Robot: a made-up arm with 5 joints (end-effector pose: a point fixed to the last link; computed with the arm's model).
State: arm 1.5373 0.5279 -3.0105 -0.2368 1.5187
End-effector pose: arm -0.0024 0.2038 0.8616 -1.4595 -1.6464 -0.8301
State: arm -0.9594 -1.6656 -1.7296 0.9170 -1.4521
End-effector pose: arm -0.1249 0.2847 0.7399 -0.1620 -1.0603 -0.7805
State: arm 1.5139 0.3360 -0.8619 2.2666 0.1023
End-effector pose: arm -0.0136 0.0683 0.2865 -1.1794 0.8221 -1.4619
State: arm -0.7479 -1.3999 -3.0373 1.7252 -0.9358
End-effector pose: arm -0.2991 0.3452 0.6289 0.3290 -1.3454 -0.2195
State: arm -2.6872 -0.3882 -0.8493 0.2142 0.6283
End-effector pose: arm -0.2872 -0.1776 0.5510 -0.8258 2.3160 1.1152
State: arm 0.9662 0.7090 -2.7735 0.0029 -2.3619
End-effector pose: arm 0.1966 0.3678 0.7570 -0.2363 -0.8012 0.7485
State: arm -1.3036 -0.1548 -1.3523 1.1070 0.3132
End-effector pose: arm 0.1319 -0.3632 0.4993 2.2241 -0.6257 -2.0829
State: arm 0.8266 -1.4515 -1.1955 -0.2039 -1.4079
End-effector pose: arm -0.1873 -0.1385 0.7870 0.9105 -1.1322 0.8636
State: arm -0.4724 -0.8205 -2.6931 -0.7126 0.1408
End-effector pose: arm -0.3647 0.2121 0.6638 0.2957 -1.5862 1.9254
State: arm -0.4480 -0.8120 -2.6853 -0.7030 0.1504
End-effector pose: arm -0.3668 0.2012 0.6716 0.3466 -1.5766 1.9324
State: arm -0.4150 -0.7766 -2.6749 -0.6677 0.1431
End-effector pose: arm -0.3617 0.1835 0.6959 0.4523 -1.5735 1.8918
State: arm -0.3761 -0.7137 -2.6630 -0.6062 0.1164
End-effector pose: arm -0.3450 0.1600 0.7357 0.6038 -1.5683 1.7955
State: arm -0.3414 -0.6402 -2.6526 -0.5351 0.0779
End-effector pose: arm -0.3180 0.1368 0.7785 0.7533 -1.5522 1.6670
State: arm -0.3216 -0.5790 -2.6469 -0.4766 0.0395
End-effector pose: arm -0.2903 0.1209 0.8108 0.8534 -1.5331 1.5482
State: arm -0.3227 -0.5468 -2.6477 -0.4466 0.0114
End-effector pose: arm -0.2739 0.1163 0.8258 0.8839 -1.5289 1.4740
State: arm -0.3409 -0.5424 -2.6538 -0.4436 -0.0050
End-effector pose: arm -0.2709 0.1216 0.8262 0.8588 -1.5440 1.4465
